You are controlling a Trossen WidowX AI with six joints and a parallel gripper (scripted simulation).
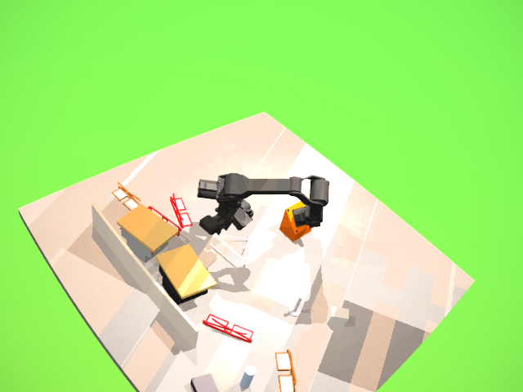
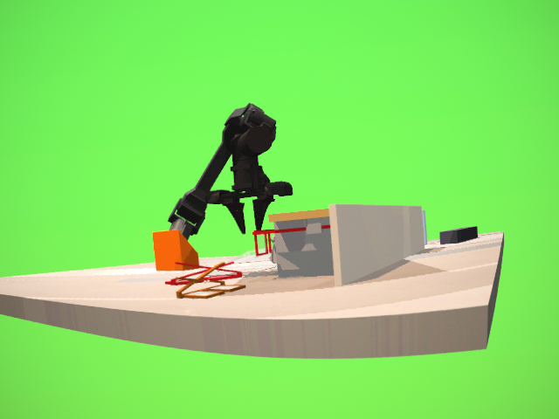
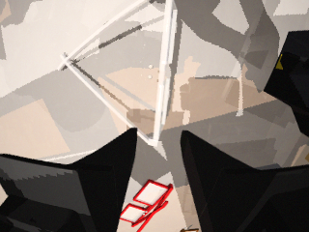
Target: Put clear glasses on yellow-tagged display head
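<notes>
The peg is 340 mm to the left of my gripper tip, 80 mm behind it and 60 mm below it. Round my gripper tip: grey display head: 210 mm ahead, 110 mm to the right, 20 mm below; pale wall panel: 320 mm ahead, 30 mm below, 20 mm to the left; black display head: 180 mm ahead, 110 mm to the left, 20 mm below.
</notes>
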